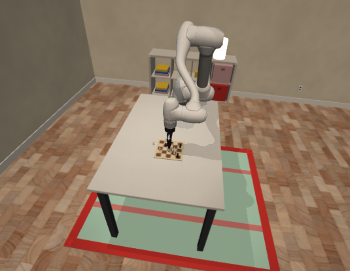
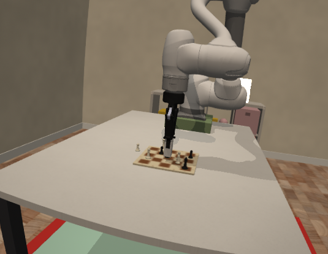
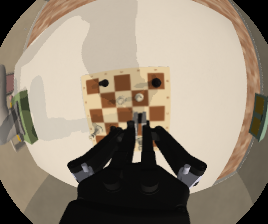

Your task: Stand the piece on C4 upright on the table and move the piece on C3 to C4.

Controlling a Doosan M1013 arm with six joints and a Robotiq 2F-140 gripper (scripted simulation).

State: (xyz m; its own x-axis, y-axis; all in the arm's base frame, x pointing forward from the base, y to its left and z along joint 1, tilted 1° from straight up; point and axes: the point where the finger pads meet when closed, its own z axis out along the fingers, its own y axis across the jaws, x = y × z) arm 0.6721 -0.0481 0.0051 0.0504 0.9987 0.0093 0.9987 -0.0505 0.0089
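My hand is 40 mm past the chessboard and 60 mm above it. Also, from my hand: black chess piece 40 mm ahead, 70 mm to the left, 30 mm below; then tall white piece 120 mm behind, 30 mm to the right, 30 mm below.
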